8 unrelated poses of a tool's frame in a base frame.
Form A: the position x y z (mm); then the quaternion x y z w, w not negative.
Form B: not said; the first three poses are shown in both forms.
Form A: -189 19 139 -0.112 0.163 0.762 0.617
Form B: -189 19 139 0.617 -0.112 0.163 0.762
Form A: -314 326 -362 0.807 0.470 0.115 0.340
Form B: -314 326 -362 0.340 0.807 0.470 0.115
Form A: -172 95 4 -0.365 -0.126 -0.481 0.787
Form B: -172 95 4 0.787 -0.365 -0.126 -0.481
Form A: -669 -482 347 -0.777 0.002 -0.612 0.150
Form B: -669 -482 347 0.150 -0.777 0.002 -0.612
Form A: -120 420 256 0.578 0.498 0.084 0.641
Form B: -120 420 256 0.641 0.578 0.498 0.084
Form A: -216 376 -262 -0.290 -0.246 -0.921 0.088
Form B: -216 376 -262 0.088 -0.290 -0.246 -0.921
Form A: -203 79 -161 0.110 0.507 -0.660 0.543
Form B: -203 79 -161 0.543 0.110 0.507 -0.660
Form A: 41 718 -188 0.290 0.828 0.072 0.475
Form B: 41 718 -188 0.475 0.290 0.828 0.072
